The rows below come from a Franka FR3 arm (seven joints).
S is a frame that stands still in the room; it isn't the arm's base.
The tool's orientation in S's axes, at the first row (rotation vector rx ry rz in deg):
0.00, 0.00, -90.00
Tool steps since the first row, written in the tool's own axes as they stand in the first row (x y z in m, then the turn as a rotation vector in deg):
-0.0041, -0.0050, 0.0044, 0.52, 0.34, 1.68
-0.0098, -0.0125, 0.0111, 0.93, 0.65, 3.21
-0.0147, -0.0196, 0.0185, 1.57, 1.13, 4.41
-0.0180, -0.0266, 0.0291, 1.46, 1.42, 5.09
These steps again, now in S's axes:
-0.0050, 0.0041, 0.0044, 0.34, -0.52, 1.68
-0.0125, 0.0098, 0.0111, 0.65, -0.93, 3.21
-0.0196, 0.0147, 0.0185, 1.13, -1.57, 4.41
-0.0266, 0.0180, 0.0291, 1.42, -1.46, 5.09

